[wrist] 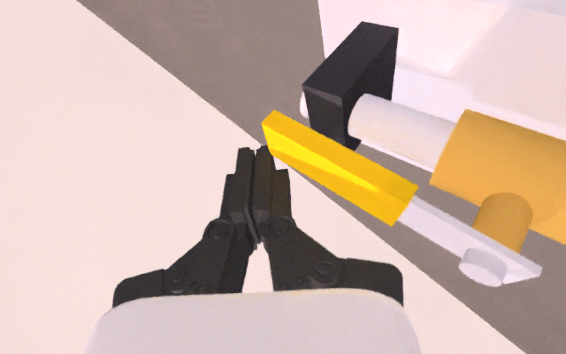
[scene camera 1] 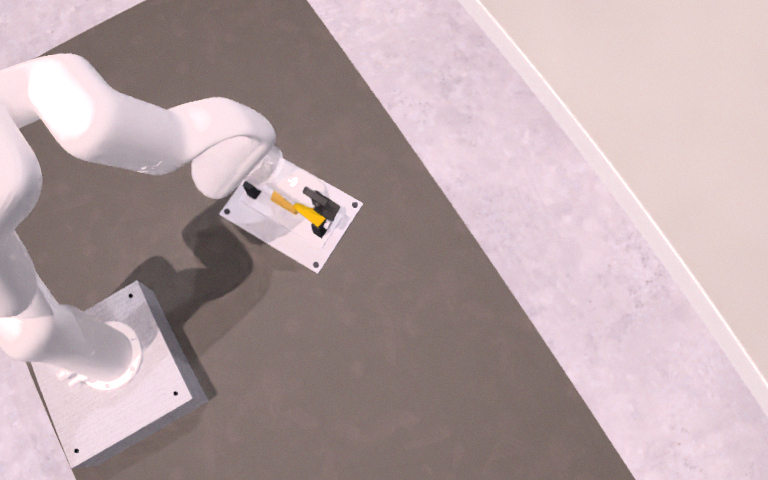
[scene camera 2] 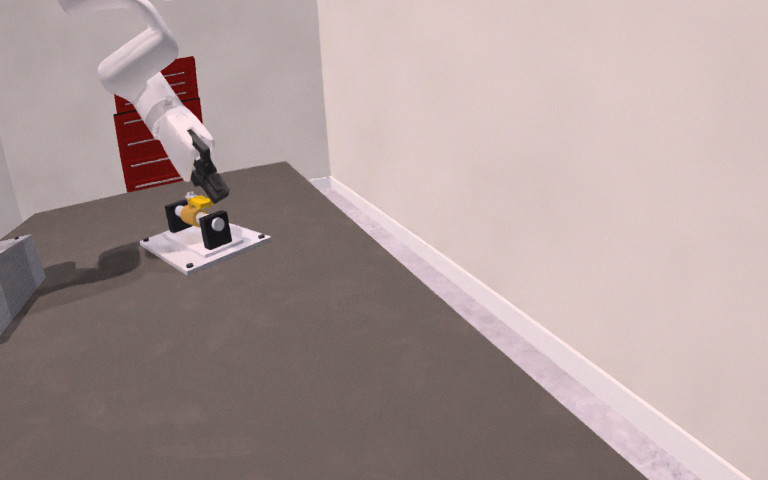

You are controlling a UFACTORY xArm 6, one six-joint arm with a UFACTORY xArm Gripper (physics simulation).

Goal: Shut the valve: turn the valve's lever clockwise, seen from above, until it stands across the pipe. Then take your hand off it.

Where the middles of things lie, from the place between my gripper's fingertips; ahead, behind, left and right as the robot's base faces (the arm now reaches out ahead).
Now: the white base plate (scene camera 1: 267, 230) 50 mm behind my hand, 90 mm to the left of it and 90 mm below it.
